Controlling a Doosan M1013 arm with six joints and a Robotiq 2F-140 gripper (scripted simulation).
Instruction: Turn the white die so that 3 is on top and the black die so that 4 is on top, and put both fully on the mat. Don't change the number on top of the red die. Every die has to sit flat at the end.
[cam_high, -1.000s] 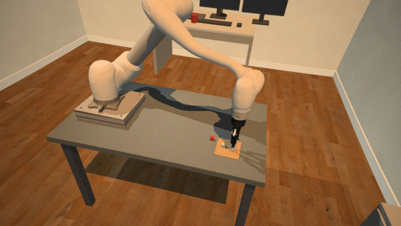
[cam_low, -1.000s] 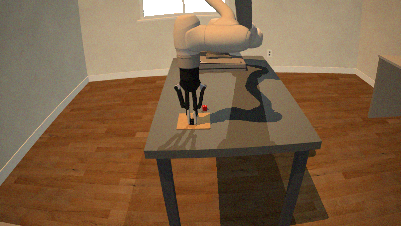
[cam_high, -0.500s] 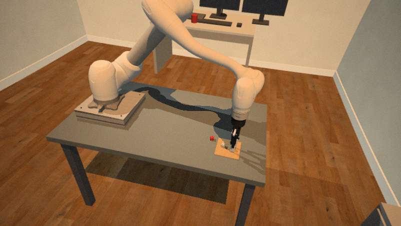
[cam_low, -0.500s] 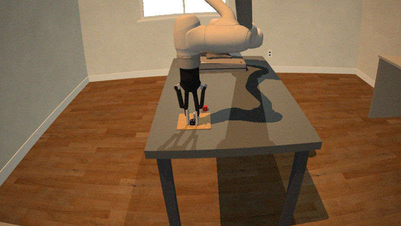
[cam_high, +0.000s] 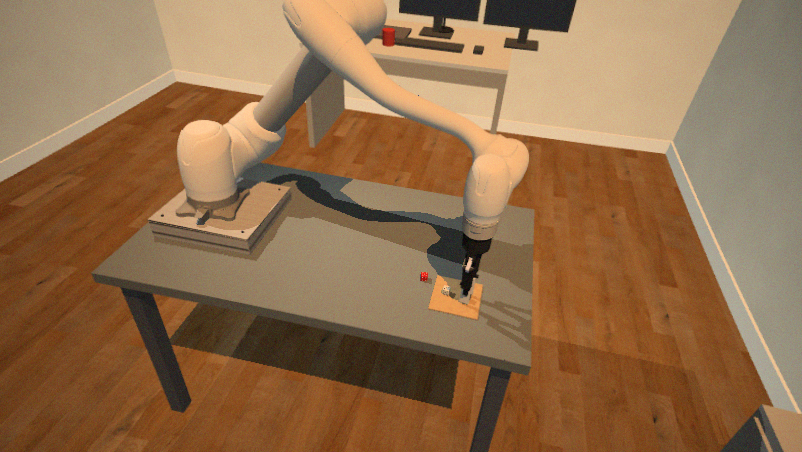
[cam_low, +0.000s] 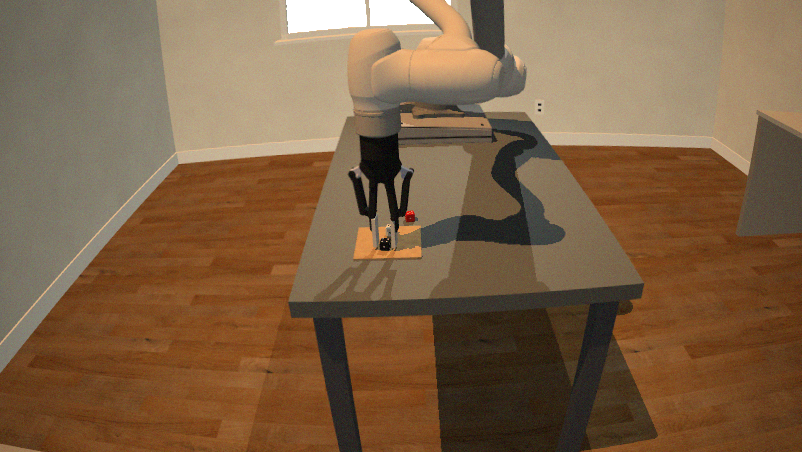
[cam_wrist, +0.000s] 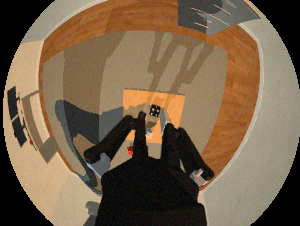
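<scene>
My gripper is now 3 cm above the black die. From my hand the other things lie so: white die: 6 cm behind, 3 cm below, 2 cm to the left; then orange mat: 4 cm below, 3 cm behind, 1 cm to the left; then red die: 12 cm behind, 7 cm to the left, 3 cm below.
</scene>
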